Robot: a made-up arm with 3 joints. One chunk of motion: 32 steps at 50 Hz.
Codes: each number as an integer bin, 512 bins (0 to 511) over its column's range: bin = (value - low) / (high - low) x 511, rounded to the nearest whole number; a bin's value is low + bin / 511 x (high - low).
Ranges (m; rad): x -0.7..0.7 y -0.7..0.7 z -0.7..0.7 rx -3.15..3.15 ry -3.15..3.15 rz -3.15..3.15
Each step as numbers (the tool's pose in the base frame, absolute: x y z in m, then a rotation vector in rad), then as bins.
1 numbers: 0.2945 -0.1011 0.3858 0.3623 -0.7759 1.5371
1 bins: 363 219 396 285 193 380
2 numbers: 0.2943 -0.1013 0.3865 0.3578 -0.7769 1.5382
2 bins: 363 219 397 285 192 380
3 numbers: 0.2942 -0.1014 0.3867 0.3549 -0.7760 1.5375
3 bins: 363 218 397 284 193 380
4 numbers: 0.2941 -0.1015 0.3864 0.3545 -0.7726 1.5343
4 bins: 363 218 397 284 193 380
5 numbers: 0.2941 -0.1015 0.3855 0.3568 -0.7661 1.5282
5 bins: 363 218 396 284 193 379
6 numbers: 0.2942 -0.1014 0.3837 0.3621 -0.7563 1.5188
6 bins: 363 218 396 285 194 379
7 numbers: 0.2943 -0.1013 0.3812 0.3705 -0.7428 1.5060
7 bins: 363 219 395 286 195 378
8 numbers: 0.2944 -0.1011 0.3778 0.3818 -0.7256 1.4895
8 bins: 363 219 393 286 197 376
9 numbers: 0.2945 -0.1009 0.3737 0.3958 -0.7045 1.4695
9 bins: 363 219 392 288 198 375
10 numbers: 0.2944 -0.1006 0.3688 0.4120 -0.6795 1.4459
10 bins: 363 219 390 289 200 373
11 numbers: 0.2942 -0.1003 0.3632 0.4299 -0.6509 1.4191
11 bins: 363 219 388 290 203 371
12 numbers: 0.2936 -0.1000 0.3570 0.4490 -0.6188 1.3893
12 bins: 363 219 386 292 205 368
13 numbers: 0.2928 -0.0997 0.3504 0.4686 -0.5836 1.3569
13 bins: 362 219 383 294 208 366
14 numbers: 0.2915 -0.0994 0.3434 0.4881 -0.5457 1.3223
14 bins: 362 219 381 295 211 363
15 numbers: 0.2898 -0.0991 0.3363 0.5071 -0.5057 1.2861
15 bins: 361 219 378 297 214 360
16 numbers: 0.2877 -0.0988 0.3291 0.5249 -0.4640 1.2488
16 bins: 361 219 376 298 218 357
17 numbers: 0.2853 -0.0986 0.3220 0.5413 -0.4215 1.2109
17 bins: 360 220 373 299 221 354
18 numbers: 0.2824 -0.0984 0.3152 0.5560 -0.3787 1.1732
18 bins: 359 220 371 301 225 351
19 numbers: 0.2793 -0.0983 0.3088 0.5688 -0.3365 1.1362
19 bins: 357 220 368 302 228 348
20 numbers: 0.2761 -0.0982 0.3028 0.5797 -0.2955 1.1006
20 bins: 356 220 366 303 232 345
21 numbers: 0.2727 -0.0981 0.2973 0.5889 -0.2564 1.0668
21 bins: 355 220 364 303 235 342
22 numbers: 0.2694 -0.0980 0.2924 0.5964 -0.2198 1.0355
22 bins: 354 220 362 304 238 339
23 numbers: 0.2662 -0.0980 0.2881 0.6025 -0.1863 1.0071
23 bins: 353 220 361 304 240 337
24 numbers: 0.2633 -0.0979 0.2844 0.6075 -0.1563 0.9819
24 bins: 352 220 359 305 243 335
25 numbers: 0.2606 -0.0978 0.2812 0.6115 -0.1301 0.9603
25 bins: 351 220 358 305 245 333
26 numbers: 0.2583 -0.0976 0.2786 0.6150 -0.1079 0.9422
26 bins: 350 220 357 305 247 332
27 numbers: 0.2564 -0.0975 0.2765 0.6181 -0.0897 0.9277
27 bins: 349 220 356 306 248 331
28 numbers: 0.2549 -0.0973 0.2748 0.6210 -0.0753 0.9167
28 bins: 349 220 356 306 249 330
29 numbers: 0.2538 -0.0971 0.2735 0.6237 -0.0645 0.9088
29 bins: 348 220 355 306 250 329
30 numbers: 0.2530 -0.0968 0.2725 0.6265 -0.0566 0.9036
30 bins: 348 220 355 306 251 329
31 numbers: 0.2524 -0.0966 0.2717 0.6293 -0.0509 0.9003
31 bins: 348 220 355 307 251 329
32 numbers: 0.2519 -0.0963 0.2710 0.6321 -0.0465 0.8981
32 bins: 347 220 354 307 252 328
